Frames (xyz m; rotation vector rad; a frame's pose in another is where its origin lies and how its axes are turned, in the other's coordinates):
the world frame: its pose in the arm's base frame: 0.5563 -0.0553 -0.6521 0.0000 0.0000 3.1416
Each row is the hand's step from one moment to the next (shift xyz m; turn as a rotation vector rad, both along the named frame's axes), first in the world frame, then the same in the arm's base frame.
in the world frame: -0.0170 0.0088 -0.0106 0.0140 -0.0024 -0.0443
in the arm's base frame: 0.0170 -0.0088 -0.0106 -0.0140 0.0024 -0.0443
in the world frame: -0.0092 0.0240 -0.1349 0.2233 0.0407 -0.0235
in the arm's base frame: 0.0092 -0.0240 -0.1349 -0.2233 -0.0407 -0.0235
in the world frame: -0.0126 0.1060 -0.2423 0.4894 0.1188 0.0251
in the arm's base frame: 0.0126 -0.1060 -0.2423 -0.4894 -0.1188 0.0251
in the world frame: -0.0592 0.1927 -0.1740 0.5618 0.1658 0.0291
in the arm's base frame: 0.0592 -0.1927 -0.1740 -0.5618 -0.1658 0.0291
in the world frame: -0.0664 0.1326 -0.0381 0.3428 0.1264 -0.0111
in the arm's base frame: 0.0664 -0.1326 -0.0381 -0.3428 -0.1264 -0.0111
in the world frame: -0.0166 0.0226 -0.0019 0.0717 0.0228 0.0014
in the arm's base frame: 0.0166 -0.0226 -0.0019 -0.0717 -0.0228 0.0014
